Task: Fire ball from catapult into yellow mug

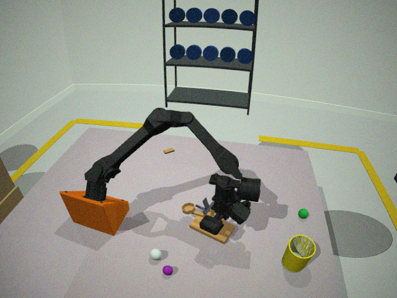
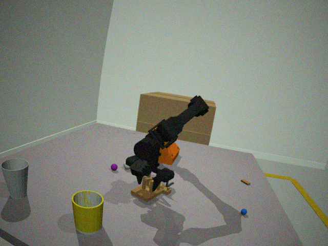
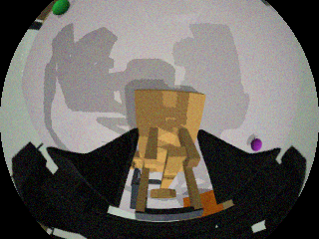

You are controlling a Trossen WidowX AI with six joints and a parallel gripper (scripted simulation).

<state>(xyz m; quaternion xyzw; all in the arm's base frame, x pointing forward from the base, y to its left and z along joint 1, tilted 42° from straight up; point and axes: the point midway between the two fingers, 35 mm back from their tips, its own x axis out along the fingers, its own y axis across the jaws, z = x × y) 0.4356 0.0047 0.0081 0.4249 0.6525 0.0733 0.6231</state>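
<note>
Right now the purple ball is 16 cm behind my gripper tip, 18 cm to the right of it and 2 cm below it. The rest, counted from my gripper tip: wooden catapult: 5 cm behind, 5 cm to the left, 2 cm above; yellow mug: 25 cm ahead, 13 cm to the right, 1 cm below; white ball: 20 cm behind, 13 cm to the right, 1 cm below.
</note>
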